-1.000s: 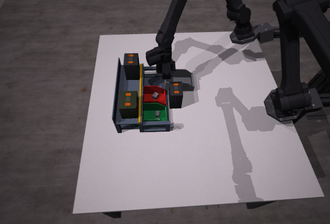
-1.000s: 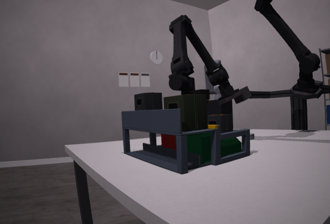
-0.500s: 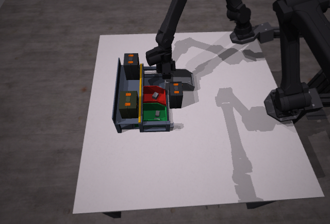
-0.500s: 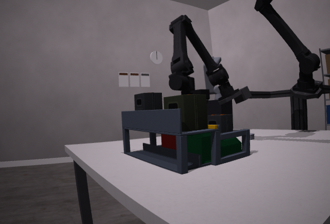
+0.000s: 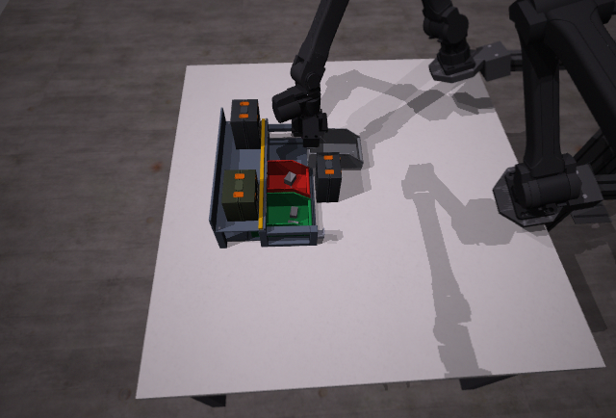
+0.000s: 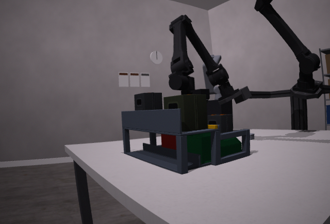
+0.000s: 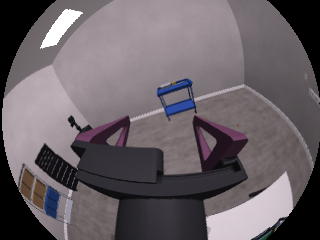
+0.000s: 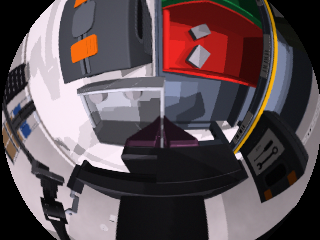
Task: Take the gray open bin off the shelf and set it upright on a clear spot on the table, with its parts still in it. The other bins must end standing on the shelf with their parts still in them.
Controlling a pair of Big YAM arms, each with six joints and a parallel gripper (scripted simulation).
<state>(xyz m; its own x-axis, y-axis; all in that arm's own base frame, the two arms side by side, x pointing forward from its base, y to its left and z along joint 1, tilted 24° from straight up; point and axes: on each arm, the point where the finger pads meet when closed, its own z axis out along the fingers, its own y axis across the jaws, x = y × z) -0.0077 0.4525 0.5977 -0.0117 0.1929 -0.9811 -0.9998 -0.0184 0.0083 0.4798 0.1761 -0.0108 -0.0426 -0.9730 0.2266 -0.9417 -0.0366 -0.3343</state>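
My right gripper is now 80 mm past the gray bin, 10 mm to the right of it and 30 mm above it. Round my right hand: green bin (110 mm ahead, 210 mm to the left, 40 mm below); red bin (100 mm ahead, 100 mm to the left, 40 mm below); shelf (130 mm ahead, 90 mm to the left, 20 mm below).
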